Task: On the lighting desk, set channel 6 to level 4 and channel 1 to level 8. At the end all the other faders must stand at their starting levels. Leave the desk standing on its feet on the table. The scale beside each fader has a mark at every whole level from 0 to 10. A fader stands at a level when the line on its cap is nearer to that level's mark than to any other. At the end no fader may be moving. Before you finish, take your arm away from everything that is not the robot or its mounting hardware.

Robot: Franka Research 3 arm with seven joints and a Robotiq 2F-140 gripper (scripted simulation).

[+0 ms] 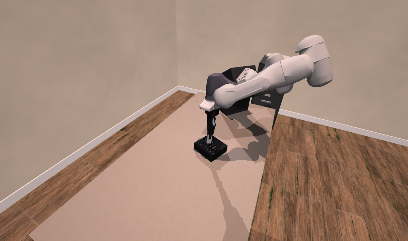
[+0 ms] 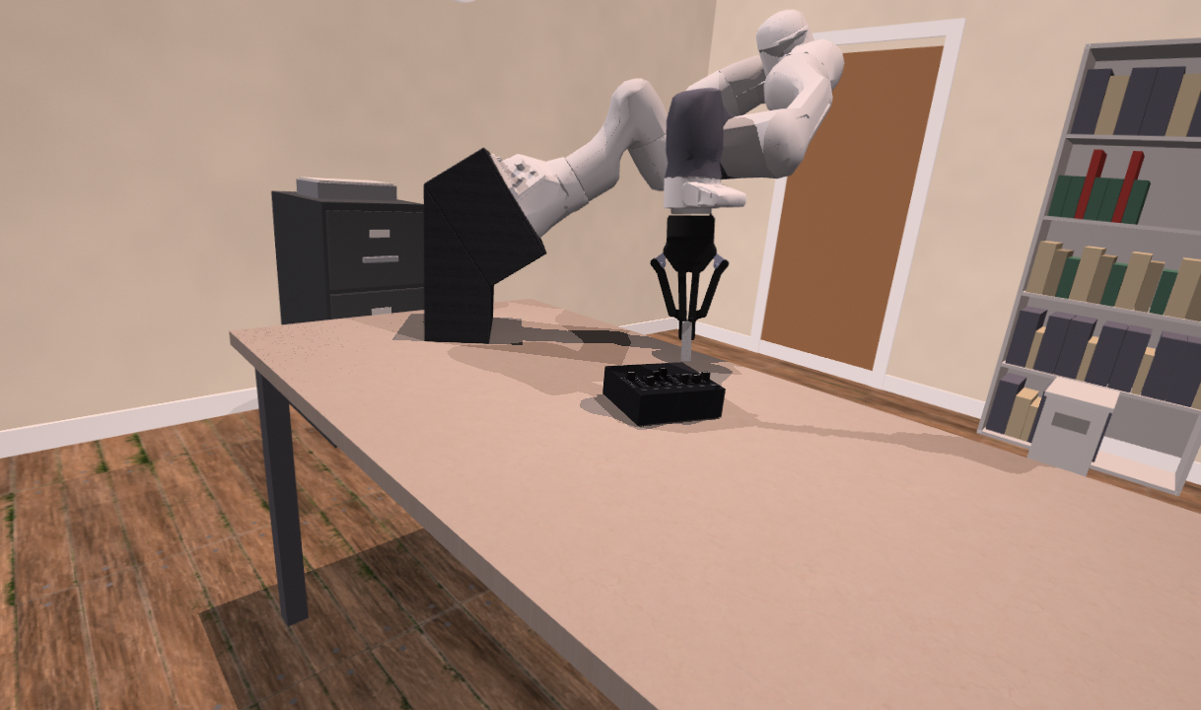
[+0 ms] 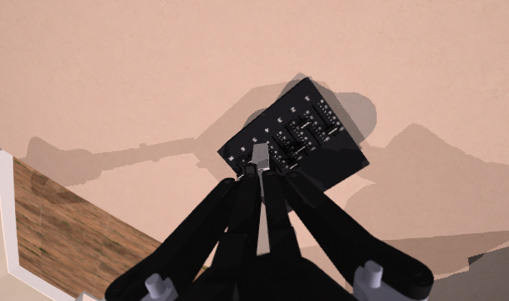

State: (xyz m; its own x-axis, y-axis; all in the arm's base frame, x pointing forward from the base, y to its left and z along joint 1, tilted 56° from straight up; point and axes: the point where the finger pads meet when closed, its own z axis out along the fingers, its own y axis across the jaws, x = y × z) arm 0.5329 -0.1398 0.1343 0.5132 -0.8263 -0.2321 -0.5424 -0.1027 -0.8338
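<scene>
Now: the channel 6 fader cap 70 mm below my hand, 30 mm to the left of it and 10 mm ahead of it. From my hand the other things lie so: channel 1 fader cap 70 mm to the right, 70 mm below, 50 mm behind.
</scene>
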